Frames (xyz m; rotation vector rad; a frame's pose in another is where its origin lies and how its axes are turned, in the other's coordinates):
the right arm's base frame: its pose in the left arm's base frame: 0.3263 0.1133 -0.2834 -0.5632 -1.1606 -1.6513
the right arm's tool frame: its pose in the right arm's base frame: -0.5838 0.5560 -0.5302 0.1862 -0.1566 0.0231
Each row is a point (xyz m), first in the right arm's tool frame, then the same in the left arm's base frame.
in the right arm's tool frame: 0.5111 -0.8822 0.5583
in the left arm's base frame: 0.0174 0.1289 -0.5914
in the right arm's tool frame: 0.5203 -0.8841 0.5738
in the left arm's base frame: 0.0079 0.1403 -0.5810
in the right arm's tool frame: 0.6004 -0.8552 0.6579
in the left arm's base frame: -0.0216 0.1982 -0.4805
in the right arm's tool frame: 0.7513 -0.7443 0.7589
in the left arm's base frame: -0.0125 0.2612 -0.2774
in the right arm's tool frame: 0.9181 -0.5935 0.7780
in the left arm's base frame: 0.0467 0.2478 -0.0601
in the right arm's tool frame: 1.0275 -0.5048 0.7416
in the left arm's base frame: 0.0896 0.1917 0.0671
